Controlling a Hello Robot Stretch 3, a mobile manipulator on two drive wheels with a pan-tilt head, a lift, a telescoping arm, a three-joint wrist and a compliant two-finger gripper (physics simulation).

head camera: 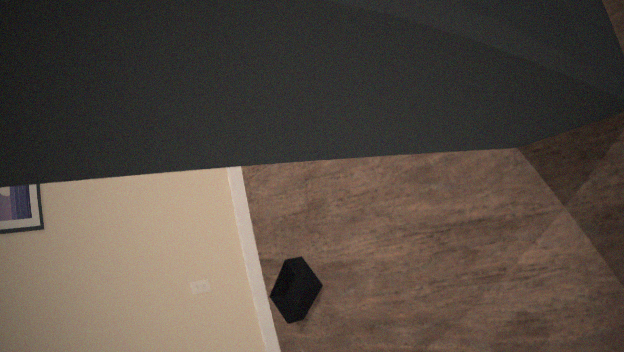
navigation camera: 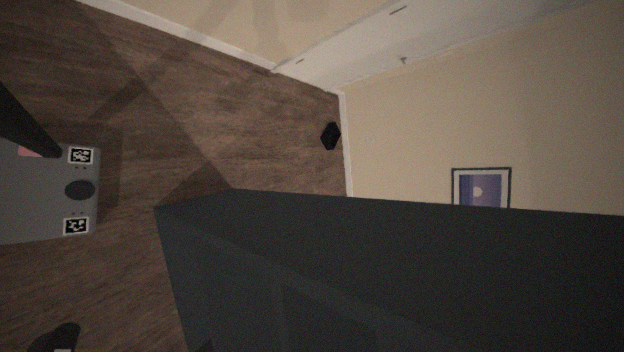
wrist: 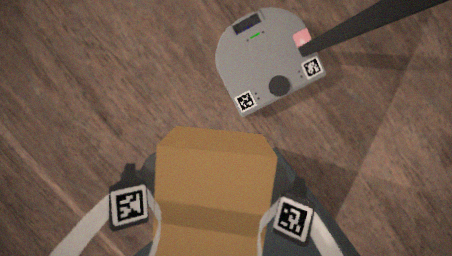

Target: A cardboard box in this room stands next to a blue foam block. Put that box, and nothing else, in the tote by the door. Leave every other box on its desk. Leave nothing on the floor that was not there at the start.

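Where they show: robot's base, link origin: [navigation camera: 80, 188] [wrist: 271, 85].
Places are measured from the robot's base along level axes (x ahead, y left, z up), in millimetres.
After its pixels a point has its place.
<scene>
A brown cardboard box [wrist: 215, 165] @[x -43, y -168, z 920 mm] is between the two fingers of my gripper [wrist: 216, 174] @[x -21, y -184, z 863 mm] in the wrist view. The fingers press on its left and right sides, and the gripper is shut on it. The box is held above the floor, in front of my base. A black, open-looking container [head camera: 296, 290] @[x 1977, y 661, z 4 mm] [navigation camera: 330, 136] @[x 1988, y 660, z 4 mm], which may be the tote, stands on the floor against the skirting board near the white door [navigation camera: 370, 42] @[x 1263, y 1088, z 791 mm]. Its inside is too dark to make out. The blue foam block and the other boxes do not show.
A large dark grey piece of furniture [head camera: 250, 90] @[x 394, y -69, z 1100 mm] [navigation camera: 375, 260] @[x 336, y -81, z 1142 mm] stands close, across much of the head and navigation views. In the wrist view its dark surface shows behind and below the held box. My base [navigation camera: 35, 195] @[x -93, y -16, z 160 mm] [wrist: 265, 55] @[x -113, y 3, z 160 mm] stands on the wood floor. A picture [navigation camera: 481, 187] @[x 2437, y 44, z 1500 mm] hangs on the wall.
</scene>
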